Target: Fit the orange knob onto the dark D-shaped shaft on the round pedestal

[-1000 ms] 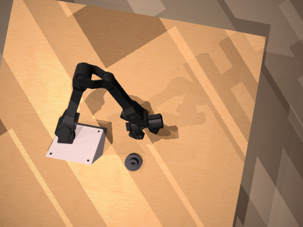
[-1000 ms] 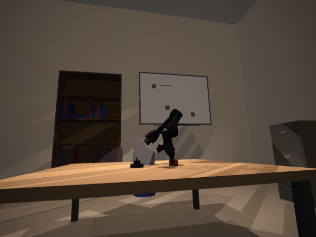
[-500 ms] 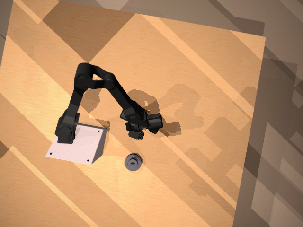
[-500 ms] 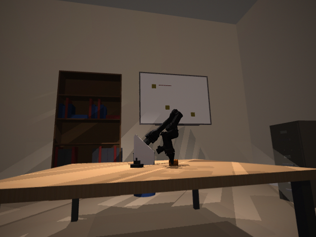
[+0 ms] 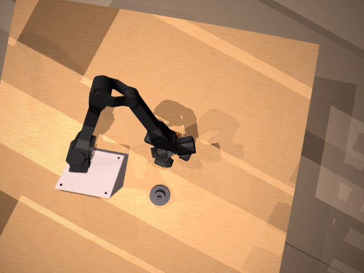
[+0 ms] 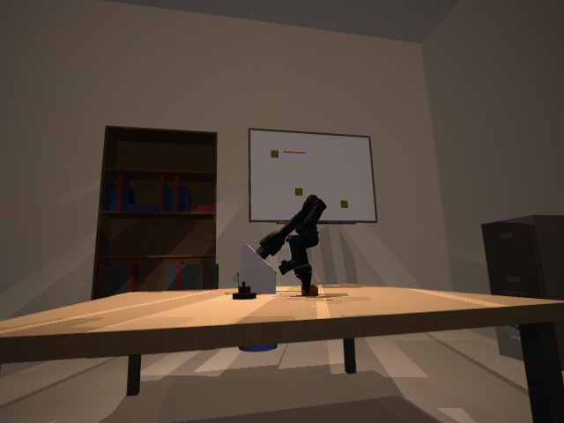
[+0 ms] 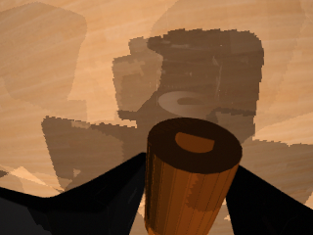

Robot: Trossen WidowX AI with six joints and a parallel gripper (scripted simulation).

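My gripper tip is now 10 mm to the right of the orange knob and 10 mm below it. Round my gripper tip: dark round pedestal (30 mm behind, 230 mm to the right, 20 mm above).
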